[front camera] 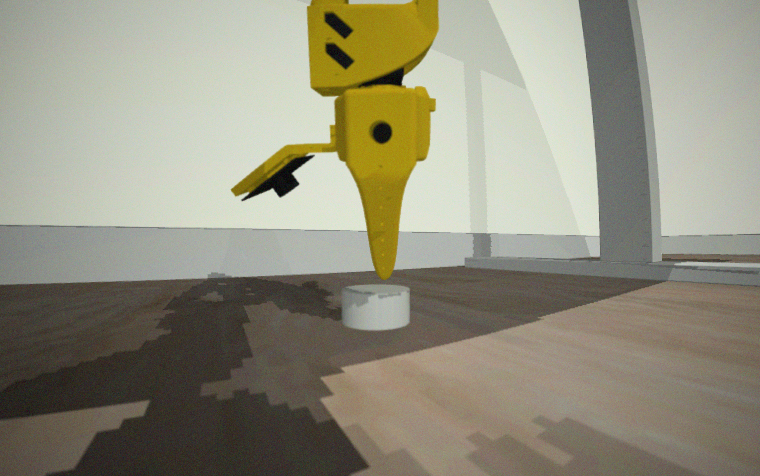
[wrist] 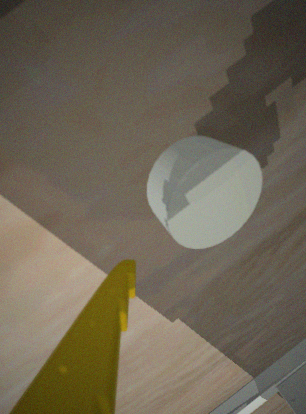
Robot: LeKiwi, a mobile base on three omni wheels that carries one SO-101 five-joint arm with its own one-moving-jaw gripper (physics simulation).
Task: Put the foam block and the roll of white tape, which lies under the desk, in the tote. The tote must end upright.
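Places are measured from the arm's base along level axes (x ahead, y left, z up), in metres.
Where they show: hand, tool point: (front camera: 384,269) (wrist: 135,273).
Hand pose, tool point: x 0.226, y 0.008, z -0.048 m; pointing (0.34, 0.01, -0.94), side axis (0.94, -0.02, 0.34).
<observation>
Things, the pixels of their top centre, and the offset from my tool point. "*": a spot on its surface instead. Level surfaces: height alone.
- white tape, top centre: (wrist: 217,204) (front camera: 375,288) dx +0.044, dy +0.008, dz -0.018 m
- grey upright desk leg, surface spot: (front camera: 625,140) * dx +0.280, dy -0.386, dz +0.182 m
- wooden floor, surface height: dz -0.042 m
The roll of white tape (front camera: 375,308) (wrist: 215,200) lies flat on the floor, partly shaded. In the front view it is near the middle, just below the jaw tip. In the wrist view it is right of centre, beyond and to the right of the fixed jaw's tip. My gripper (front camera: 384,273) (wrist: 128,270) points down, fully open and empty, above the floor and apart from the roll. The notched fixed jaw shows in the wrist view; the moving jaw is out of that picture. The foam block and the tote do not show in either view.
A grey upright desk leg (front camera: 625,140) stands at the right, with a low grey foot bar (front camera: 538,266) at its base. A grey bar also crosses the wrist view's lower right corner. A pale wall (front camera: 140,112) stands behind. Shadows fall across the wooden floor (front camera: 532,381).
</observation>
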